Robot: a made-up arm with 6 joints.
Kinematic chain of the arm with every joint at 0, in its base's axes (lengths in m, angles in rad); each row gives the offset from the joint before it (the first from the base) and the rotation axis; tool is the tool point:
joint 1: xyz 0 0 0.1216 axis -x
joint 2: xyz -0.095 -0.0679 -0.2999 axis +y
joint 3: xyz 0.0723 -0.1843 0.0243 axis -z
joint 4: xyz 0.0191 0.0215 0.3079 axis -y
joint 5: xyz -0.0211 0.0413 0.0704 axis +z
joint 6: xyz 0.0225 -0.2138 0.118 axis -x
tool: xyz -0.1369 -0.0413 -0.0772
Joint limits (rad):
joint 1: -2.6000..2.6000
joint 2: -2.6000..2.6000
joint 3: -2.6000..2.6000
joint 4: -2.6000..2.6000
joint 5: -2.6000..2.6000
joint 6: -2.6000..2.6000
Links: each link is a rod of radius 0.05 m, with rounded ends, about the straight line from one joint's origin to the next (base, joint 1, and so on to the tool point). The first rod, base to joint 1, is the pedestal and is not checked.
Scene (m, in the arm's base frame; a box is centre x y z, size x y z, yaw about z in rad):
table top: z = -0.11
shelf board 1: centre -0.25 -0.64 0.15 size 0.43 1.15 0.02 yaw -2
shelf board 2: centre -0.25 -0.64 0.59 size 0.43 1.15 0.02 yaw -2
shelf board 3: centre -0.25 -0.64 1.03 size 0.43 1.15 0.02 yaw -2
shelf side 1: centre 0.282 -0.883 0.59 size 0.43 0.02 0.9 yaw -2
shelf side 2: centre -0.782 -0.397 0.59 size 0.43 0.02 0.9 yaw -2
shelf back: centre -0.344 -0.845 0.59 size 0.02 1.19 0.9 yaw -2
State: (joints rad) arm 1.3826 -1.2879 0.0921 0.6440 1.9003 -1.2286
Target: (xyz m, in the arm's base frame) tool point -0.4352 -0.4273 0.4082
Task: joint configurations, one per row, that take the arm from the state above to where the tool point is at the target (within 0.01 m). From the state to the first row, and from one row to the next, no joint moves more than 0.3 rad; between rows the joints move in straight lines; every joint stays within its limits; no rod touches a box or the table.
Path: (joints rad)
1: 1.3984 -1.1742 0.1626 0.8525 1.6177 -1.2832
2: 1.4142 -1.0605 0.2331 1.0610 1.3352 -1.3379
3: 1.4299 -0.9467 0.3037 1.2694 1.0526 -1.3925
4: 1.4457 -0.8330 0.3742 1.4779 0.7701 -1.4471
5: 1.4615 -0.7193 0.4447 1.6864 0.4875 -1.5018
6: 1.4391 -1.0155 0.3361 1.6193 0.5854 -1.4759
7: 1.4168 -1.3117 0.2276 1.5521 0.6833 -1.4500
8: 1.3945 -1.6079 0.1191 1.4850 0.7812 -1.4241

